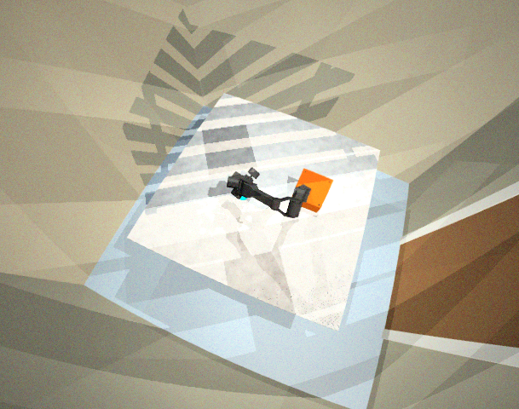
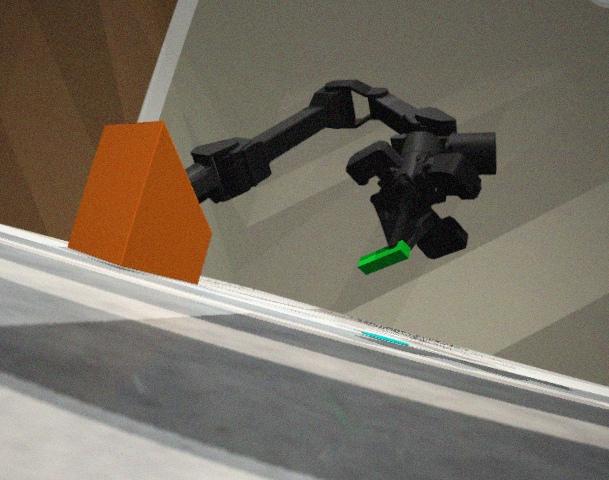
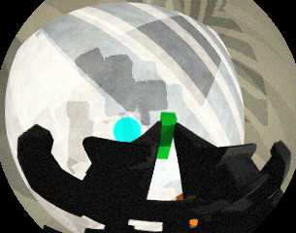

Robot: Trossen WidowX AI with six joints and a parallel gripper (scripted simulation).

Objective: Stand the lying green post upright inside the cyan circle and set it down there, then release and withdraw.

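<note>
Right now my gripper tip is 100 mm above the cyan circle, 40 mm to the right of it and 20 mm past it. From my gripper tip the other things lie so: green post: 20 mm behind, 10 mm below.
</note>
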